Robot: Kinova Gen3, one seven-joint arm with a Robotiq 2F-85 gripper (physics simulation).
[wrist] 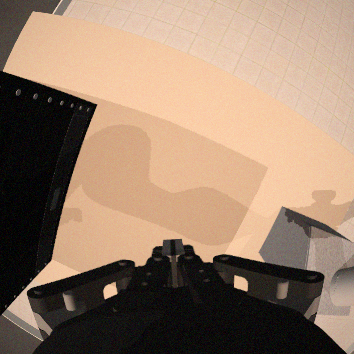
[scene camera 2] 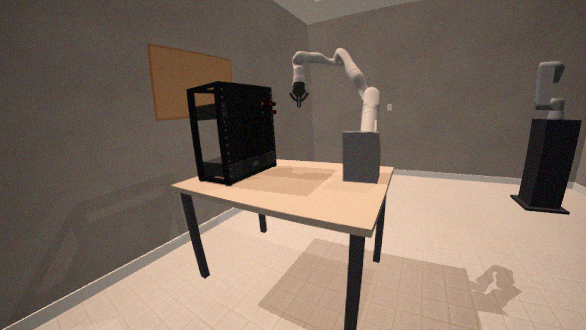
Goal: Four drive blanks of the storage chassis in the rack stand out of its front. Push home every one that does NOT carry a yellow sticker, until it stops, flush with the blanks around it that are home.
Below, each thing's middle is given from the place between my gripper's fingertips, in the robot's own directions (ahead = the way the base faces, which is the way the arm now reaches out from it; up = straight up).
Labels:
The black rack (scene camera 2: 248, 148) is 38 cm ahead of my hand, 18 cm to the left of it and 13 cm below it.

